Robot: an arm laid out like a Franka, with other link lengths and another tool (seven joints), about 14 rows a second.
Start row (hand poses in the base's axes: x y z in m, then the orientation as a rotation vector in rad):
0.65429 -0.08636 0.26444 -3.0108 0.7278 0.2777
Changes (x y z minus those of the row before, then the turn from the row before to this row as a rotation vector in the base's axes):
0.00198 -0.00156 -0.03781 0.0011 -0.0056 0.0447
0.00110 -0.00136 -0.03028 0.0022 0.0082 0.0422
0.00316 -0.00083 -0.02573 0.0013 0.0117 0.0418
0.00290 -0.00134 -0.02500 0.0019 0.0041 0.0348
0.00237 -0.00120 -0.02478 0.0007 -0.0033 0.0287
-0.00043 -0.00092 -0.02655 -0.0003 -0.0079 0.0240
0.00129 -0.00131 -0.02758 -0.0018 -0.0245 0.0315
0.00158 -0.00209 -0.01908 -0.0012 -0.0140 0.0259
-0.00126 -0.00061 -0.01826 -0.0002 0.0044 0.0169
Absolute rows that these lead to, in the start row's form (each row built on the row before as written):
0.65627 -0.08792 0.22663 -3.0286 0.6604 0.2708
0.65737 -0.08928 0.19635 -3.0438 0.5969 0.2852
0.66053 -0.09011 0.17062 -3.0585 0.5340 0.3047
0.66343 -0.09145 0.14562 -3.0688 0.4808 0.3122
0.66580 -0.09265 0.12084 -3.0775 0.4368 0.3079
0.66537 -0.09357 0.09429 -3.0852 0.4000 0.2961
0.66666 -0.09488 0.06671 -3.0961 0.3515 0.2584
0.66824 -0.09697 0.04763 -3.1039 0.3115 0.2369
0.66698 -0.09758 0.02937 -3.1078 0.2855 0.2440

